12 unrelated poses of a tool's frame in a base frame.
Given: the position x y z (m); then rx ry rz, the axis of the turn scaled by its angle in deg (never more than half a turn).
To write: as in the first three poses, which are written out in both.
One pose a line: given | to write
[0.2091 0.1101 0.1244 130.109 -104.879 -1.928] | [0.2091 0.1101 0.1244 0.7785 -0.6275 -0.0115 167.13]
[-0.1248 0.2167 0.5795 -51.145 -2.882 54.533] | [-0.1248 0.2167 0.5795 -0.6836 -0.0385 0.7289 74.82]
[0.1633 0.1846 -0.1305 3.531 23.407 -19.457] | [0.1633 0.1846 -0.1305 0.1152 0.7639 -0.6350 30.64]
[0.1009 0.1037 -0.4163 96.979 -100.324 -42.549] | [0.1009 0.1037 -0.4163 0.6648 -0.6877 -0.2917 145.88]
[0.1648 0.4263 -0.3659 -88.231 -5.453 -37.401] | [0.1648 0.4263 -0.3659 -0.9192 -0.0568 -0.3897 95.99]
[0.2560 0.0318 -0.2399 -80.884 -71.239 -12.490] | [0.2560 0.0318 -0.2399 -0.7454 -0.6566 -0.1151 108.50]
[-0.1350 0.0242 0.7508 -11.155 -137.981 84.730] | [-0.1350 0.0242 0.7508 -0.0687 -0.8501 0.5220 162.30]
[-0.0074 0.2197 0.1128 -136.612 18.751 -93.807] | [-0.0074 0.2197 0.1128 -0.8191 0.1124 -0.5625 166.78]
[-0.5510 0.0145 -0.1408 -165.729 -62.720 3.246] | [-0.5510 0.0145 -0.1408 -0.9351 -0.3539 0.0183 177.23]
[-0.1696 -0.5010 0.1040 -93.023 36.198 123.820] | [-0.1696 -0.5010 0.1040 -0.5849 0.2276 0.7785 159.04]
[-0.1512 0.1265 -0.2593 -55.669 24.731 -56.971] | [-0.1512 0.1265 -0.2593 -0.6675 0.2965 -0.6831 83.40]
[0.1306 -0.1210 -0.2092 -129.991 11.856 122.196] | [0.1306 -0.1210 -0.2092 -0.7270 0.0663 0.6834 178.80]
